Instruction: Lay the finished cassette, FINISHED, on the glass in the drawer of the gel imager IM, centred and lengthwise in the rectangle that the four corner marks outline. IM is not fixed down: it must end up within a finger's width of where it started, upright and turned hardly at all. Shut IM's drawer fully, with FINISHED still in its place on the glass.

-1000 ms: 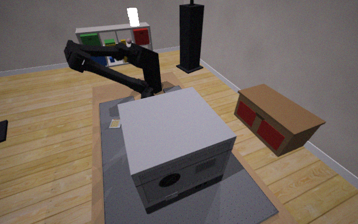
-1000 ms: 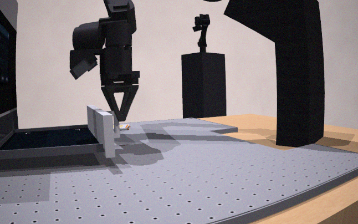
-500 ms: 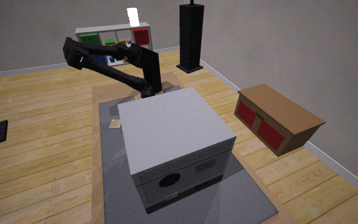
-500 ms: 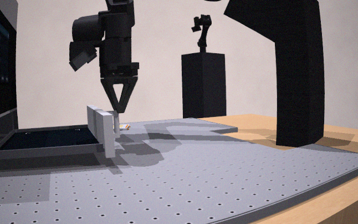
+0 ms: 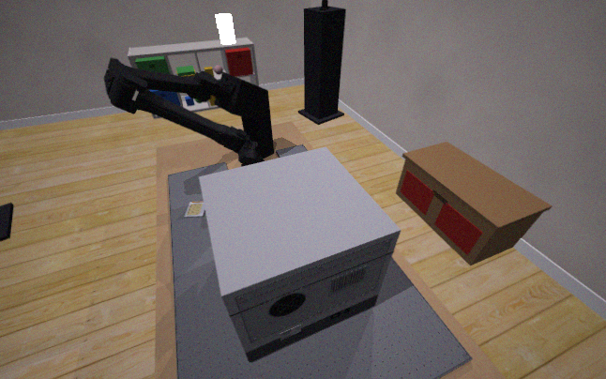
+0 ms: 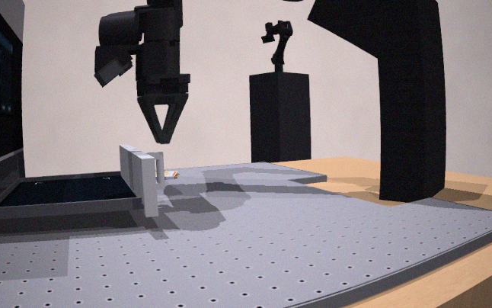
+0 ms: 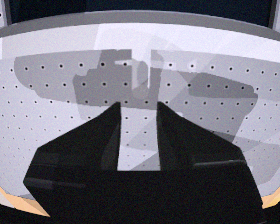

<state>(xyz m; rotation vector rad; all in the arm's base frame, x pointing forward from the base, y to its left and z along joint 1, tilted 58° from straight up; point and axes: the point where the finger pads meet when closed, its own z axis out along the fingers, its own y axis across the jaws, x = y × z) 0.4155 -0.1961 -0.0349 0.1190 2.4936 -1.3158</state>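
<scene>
Right now my hand is 26 cm to the left of the finished cassette, 11 cm past it and 10 cm above it. From my hand the other things lie so: drawer: 16 cm ahead, 5 cm below, 4 cm to the right.
</scene>
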